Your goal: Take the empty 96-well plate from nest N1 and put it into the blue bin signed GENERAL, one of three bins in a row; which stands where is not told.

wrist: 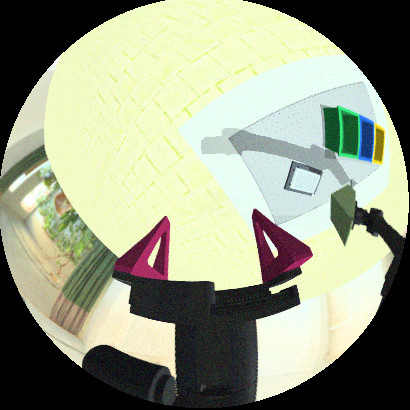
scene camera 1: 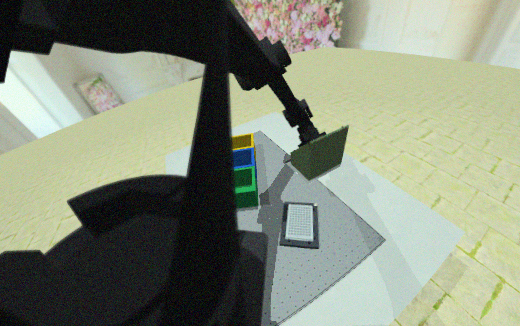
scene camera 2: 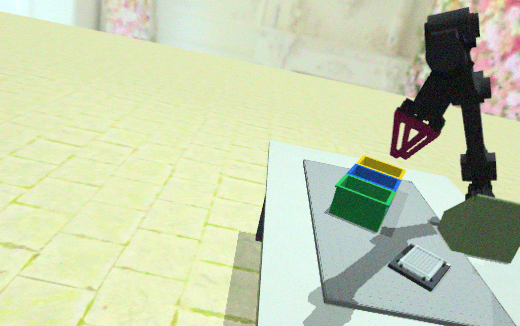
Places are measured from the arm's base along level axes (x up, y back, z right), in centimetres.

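Pixels of known places: gripper, fingertip midpoint: (wrist: 209,215) (scene camera 2: 398,157); arm's base, origin of the base link: (wrist: 352,214) (scene camera 1: 312,142) (scene camera 2: 480,209).
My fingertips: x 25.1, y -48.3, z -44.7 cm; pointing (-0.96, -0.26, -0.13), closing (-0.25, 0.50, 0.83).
Ahead of a thing's pixels: the offset from my fingertips to its top centre. "spot": to the spot under its first point. Level surfaces: height alone.
The white 96-well plate {dy +24.6, dx -33.7, dz +21.9 cm} (scene camera 1: 300,221) (scene camera 2: 424,260) (wrist: 306,179) lies flat in the dark nest {dy +24.6, dx -34.2, dz +21.9 cm} (scene camera 1: 300,245) (scene camera 2: 410,278) (wrist: 289,179). The blue bin {dy +16.3, dx -26.4, dz +57.1 cm} (scene camera 1: 243,158) (scene camera 2: 374,177) (wrist: 366,138) stands between the green bin (scene camera 1: 246,197) (scene camera 2: 359,207) (wrist: 331,131) and the yellow bin {spot: dy +26.1, dx -30.6, dz +72.7 cm} (scene camera 1: 243,142) (scene camera 2: 382,167) (wrist: 379,144); no sign is legible. My gripper (scene camera 2: 400,156) (wrist: 209,215) has crimson fingers, spread wide, open and empty. It hangs in the air, away from the plate, which lies up and right of the fingertips in the wrist view. It cannot be made out in scene camera 1.
A dark green panel (scene camera 1: 320,152) (scene camera 2: 480,227) (wrist: 343,212) on a black jointed support stands beside the grey perforated board {dx -36.3 cm} (scene camera 1: 340,260) (scene camera 2: 325,240) (wrist: 280,125), near the plate. The board lies on a white table {dx -37.6 cm} (scene camera 1: 425,235) (scene camera 2: 285,225) (wrist: 225,117). Black arm parts cover scene camera 1's left side.
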